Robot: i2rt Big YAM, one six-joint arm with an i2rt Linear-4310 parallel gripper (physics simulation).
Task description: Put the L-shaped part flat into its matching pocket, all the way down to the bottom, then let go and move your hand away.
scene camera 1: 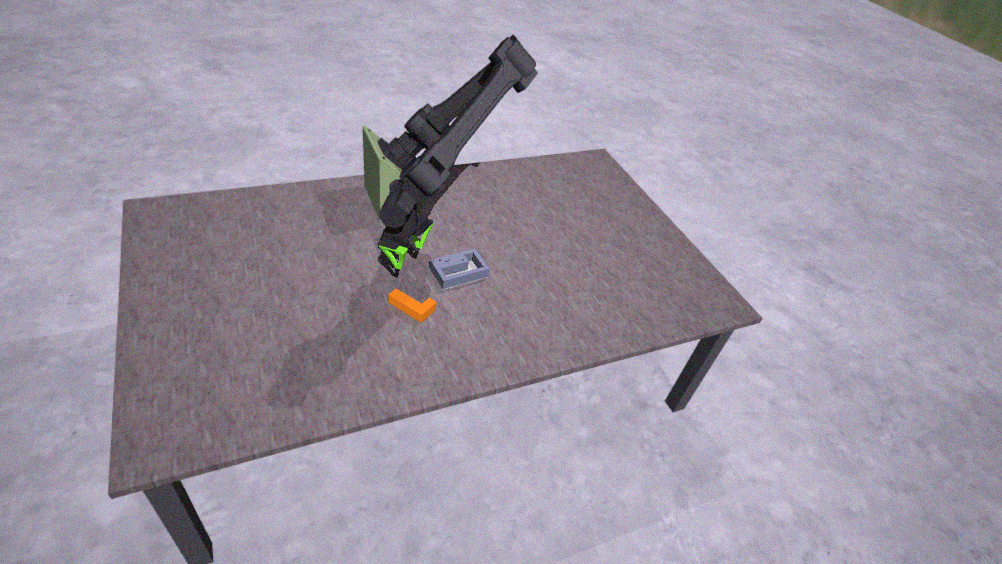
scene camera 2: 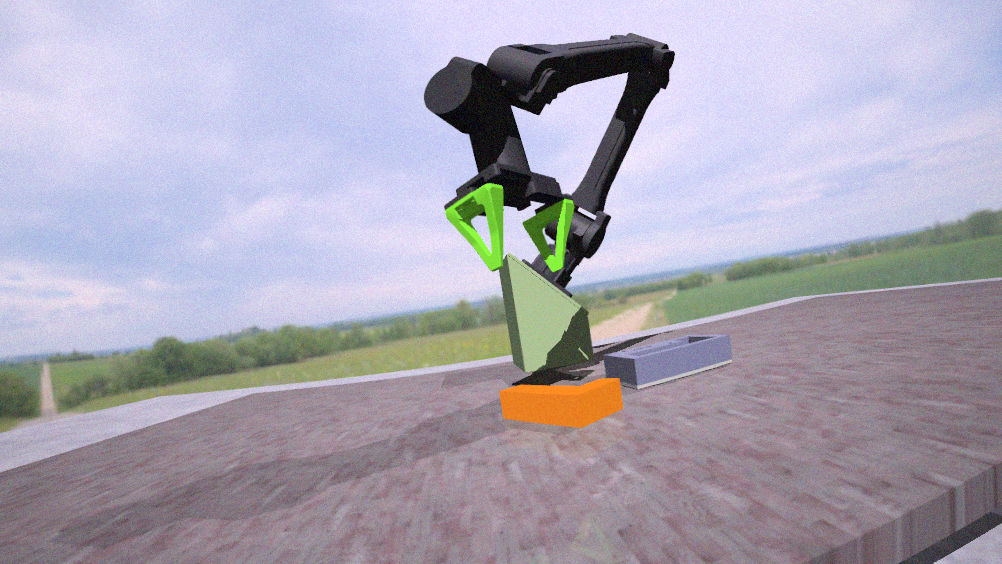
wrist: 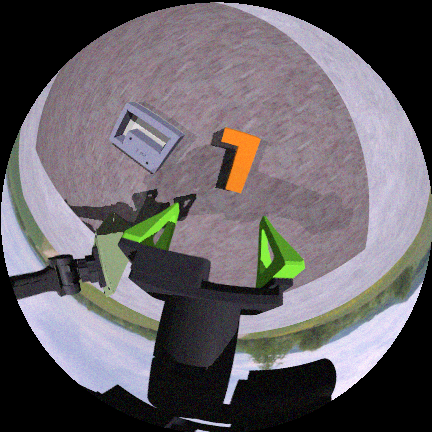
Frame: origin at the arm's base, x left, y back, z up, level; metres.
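Where they show: gripper, fingertip midpoint: (scene camera 1: 409, 258) (scene camera 2: 529, 270) (wrist: 219, 212); arm's base, link origin: (scene camera 1: 394, 159) (scene camera 2: 540, 285) (wrist: 99, 267).
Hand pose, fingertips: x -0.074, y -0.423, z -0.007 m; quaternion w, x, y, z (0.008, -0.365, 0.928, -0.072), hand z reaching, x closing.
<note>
Things, the pixels of their centre, and the offset from my fingertips. Level surfaces: height alone.
- orange L-shaped part, body centre: (scene camera 2: 558, 400) (wrist: 233, 159) (scene camera 1: 412, 302) dx +0.005, dy -0.025, dz -0.134 m
- blue-grey pocket block, body centre: (scene camera 2: 667, 359) (wrist: 142, 134) (scene camera 1: 459, 268) dx +0.165, dy +0.063, dz -0.130 m
- table, surface height: dz -0.149 m
The orange L-shaped part (scene camera 1: 406, 302) (scene camera 2: 560, 406) (wrist: 245, 165) lies flat on the table, apart from the blue-grey pocket block (scene camera 1: 462, 278) (scene camera 2: 673, 364) (wrist: 140, 150). The block's pocket is open at the top and its pale floor shows in the wrist view; no part lies in it. My gripper (scene camera 1: 406, 264) (scene camera 2: 525, 269) (wrist: 219, 212) is open, with its green fingers wide apart and nothing between them. It hangs above the table. In the wrist view the L part is beyond the fingertips, and the block is farther off to the left.
A pale green panel (scene camera 1: 378, 171) (scene camera 2: 543, 322) (wrist: 111, 260) stands upright and tilted behind the gripper in the first scene view, with black arm-like links next to it. The table (scene camera 1: 596, 280) (wrist: 300, 125) extends around the parts, and its front edge is some way from them.
</note>
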